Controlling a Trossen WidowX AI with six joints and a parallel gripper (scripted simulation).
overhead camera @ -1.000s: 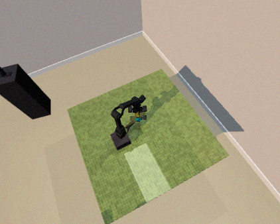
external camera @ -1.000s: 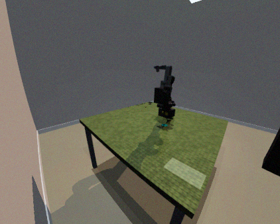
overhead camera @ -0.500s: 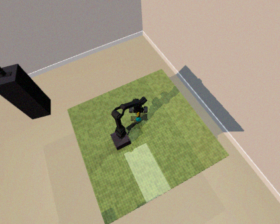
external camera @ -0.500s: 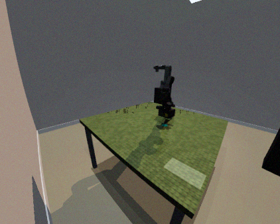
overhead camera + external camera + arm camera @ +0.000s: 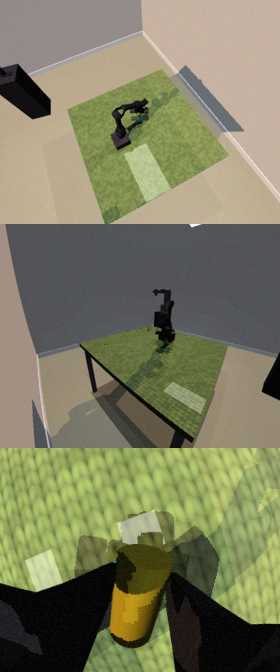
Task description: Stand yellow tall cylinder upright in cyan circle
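Now: gripper tip 11 cm above the cyan circle, 2 cm to the left of it and 2 cm past it. Also, from my gripper tip: yellow tall cylinder 2 cm to the right, 1 cm below, 1 cm behind.
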